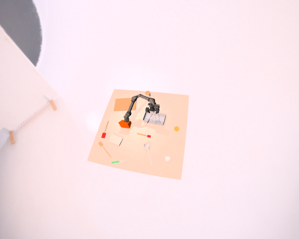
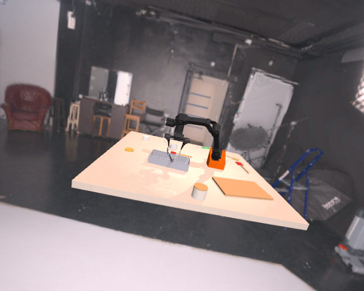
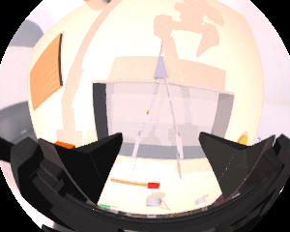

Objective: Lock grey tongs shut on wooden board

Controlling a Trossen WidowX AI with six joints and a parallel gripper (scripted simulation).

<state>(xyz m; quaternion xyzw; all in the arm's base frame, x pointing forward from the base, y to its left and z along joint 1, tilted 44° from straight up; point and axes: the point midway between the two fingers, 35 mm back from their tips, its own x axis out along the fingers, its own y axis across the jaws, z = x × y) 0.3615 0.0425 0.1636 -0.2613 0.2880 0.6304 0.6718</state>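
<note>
Right now my gripper tip is 100 mm above the grey roasting tin, 20 mm to the left of it and 20 mm short of it. Also, from my gripper tip: orange disc 350 mm ahead, 150 mm to the right, 120 mm below; pale plate 480 mm behind, 420 mm to the right, 120 mm below; wooden board 490 mm behind, 210 mm to the left, 120 mm below.
</note>
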